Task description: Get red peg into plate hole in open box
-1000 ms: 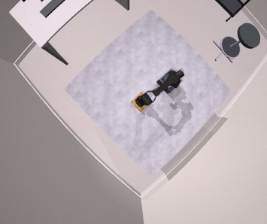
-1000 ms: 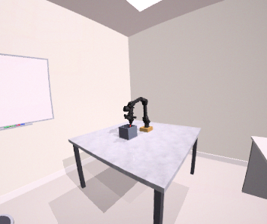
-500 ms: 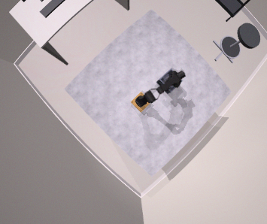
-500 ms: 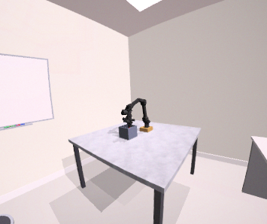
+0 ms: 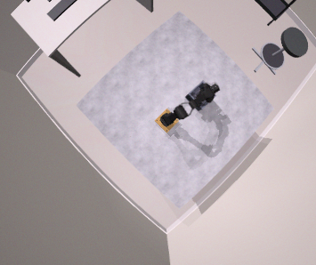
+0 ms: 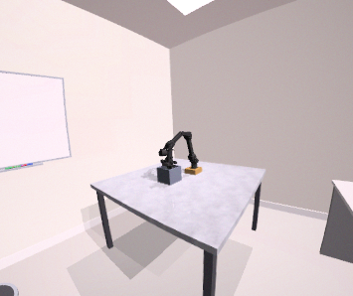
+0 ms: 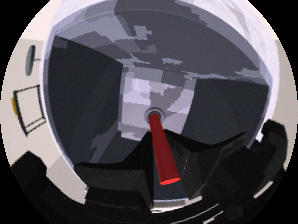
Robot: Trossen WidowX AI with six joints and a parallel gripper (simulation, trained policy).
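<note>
The red peg is 20 mm above my gripper tip. From my gripper tip the other things lie so: light grey plate: 40 mm below, 10 mm to the right, 10 mm ahead.
</note>
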